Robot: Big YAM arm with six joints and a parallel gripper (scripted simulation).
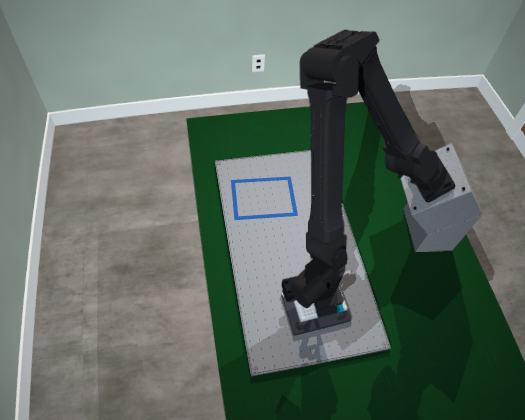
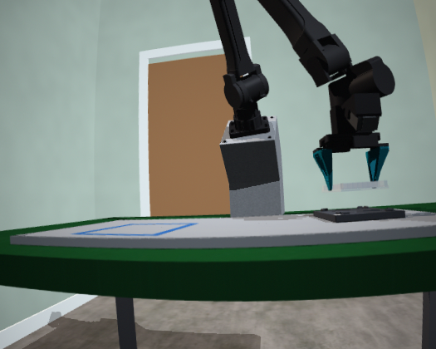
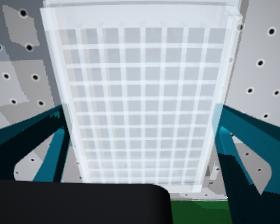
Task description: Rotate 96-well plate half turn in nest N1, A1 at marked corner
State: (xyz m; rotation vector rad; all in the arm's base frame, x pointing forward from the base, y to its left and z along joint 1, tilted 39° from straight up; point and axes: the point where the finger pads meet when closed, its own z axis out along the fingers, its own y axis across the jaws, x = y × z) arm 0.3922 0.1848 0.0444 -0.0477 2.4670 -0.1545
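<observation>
My hand is 50 mm above the plate nest N1. Also, from my hand: 96-well plate: 10 mm below; A1 label: 70 mm ahead, 50 mm to the right, 50 mm below.
</observation>
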